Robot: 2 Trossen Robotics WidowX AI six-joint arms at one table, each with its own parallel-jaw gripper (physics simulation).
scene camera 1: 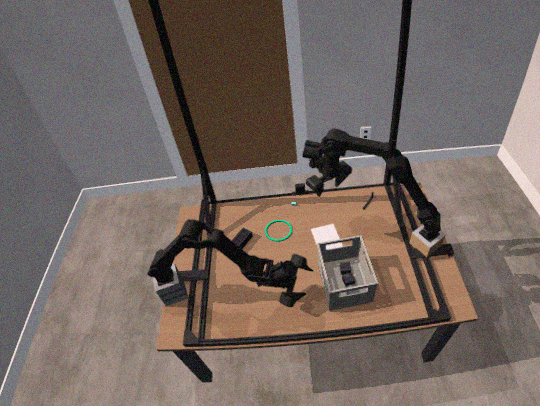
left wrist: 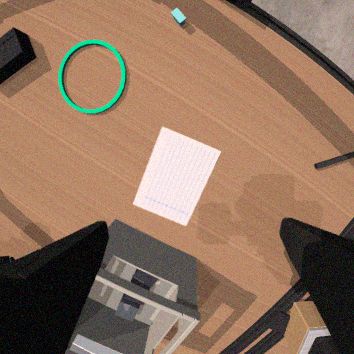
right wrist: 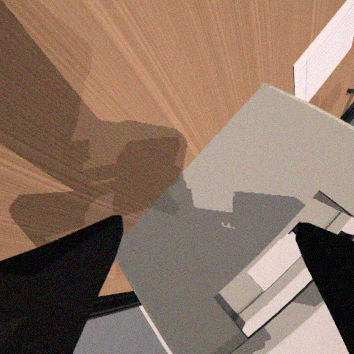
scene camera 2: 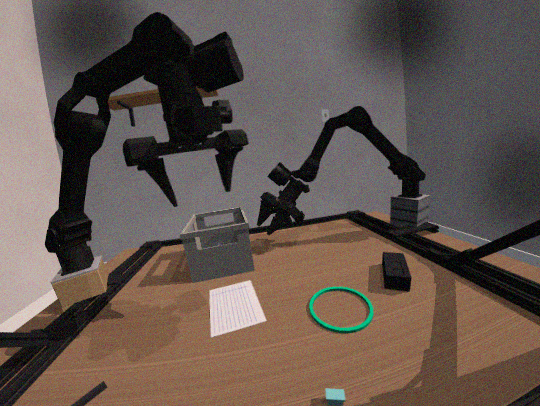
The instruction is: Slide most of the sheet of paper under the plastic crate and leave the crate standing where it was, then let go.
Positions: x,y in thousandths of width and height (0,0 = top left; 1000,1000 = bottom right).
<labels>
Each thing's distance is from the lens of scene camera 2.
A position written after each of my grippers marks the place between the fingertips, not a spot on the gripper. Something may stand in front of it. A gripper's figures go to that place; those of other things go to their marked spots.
my left gripper (scene camera 2: 377,489): 0.32 m
my right gripper (scene camera 2: 488,568): 0.65 m
white lined sheet of paper (scene camera 2: 434,757): 0.45 m
grey plastic crate (scene camera 2: 381,647): 0.54 m
The marked spots on the grey plastic crate and the white lined sheet of paper are 0.16 m apart.
</labels>
